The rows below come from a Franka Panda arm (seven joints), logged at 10 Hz.
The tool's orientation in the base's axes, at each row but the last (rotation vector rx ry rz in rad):
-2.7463 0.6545 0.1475
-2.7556 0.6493 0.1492
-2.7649 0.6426 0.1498
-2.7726 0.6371 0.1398
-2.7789 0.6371 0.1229
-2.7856 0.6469 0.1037
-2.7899 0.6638 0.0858
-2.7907 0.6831 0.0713
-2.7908 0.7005 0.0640
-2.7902 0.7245 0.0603
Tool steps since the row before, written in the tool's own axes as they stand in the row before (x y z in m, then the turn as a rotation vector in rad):
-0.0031 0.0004 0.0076 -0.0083 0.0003 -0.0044
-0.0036 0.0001 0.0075 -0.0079 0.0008 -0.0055
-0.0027 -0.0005 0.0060 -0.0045 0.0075 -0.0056
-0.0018 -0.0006 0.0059 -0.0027 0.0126 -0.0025
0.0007 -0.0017 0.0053 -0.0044 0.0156 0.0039
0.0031 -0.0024 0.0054 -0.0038 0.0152 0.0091
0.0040 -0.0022 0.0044 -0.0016 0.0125 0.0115
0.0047 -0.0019 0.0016 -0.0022 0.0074 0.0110
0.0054 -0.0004 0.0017 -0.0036 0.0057 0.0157
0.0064 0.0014 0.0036 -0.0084 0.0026 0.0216
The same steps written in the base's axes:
-0.0031 0.0034 -0.0068 -0.0074 0.0018 0.0055
-0.0035 0.0038 -0.0065 -0.0072 0.0009 0.0063
-0.0024 0.0034 -0.0051 -0.0072 -0.0063 0.0041
-0.0015 0.0030 -0.0052 -0.0079 -0.0105 -0.0005
0.0013 0.0027 -0.0047 -0.0109 -0.0105 -0.0071
0.0038 0.0023 -0.0050 -0.0102 -0.0089 -0.0121
0.0046 0.0014 -0.0042 -0.0070 -0.0069 -0.0140
0.0051 0.0000 -0.0016 -0.0052 -0.0024 -0.0122
0.0050 -0.0017 -0.0021 -0.0055 0.0009 -0.0161
0.0050 -0.0033 -0.0045 -0.0081 0.0073 -0.0206

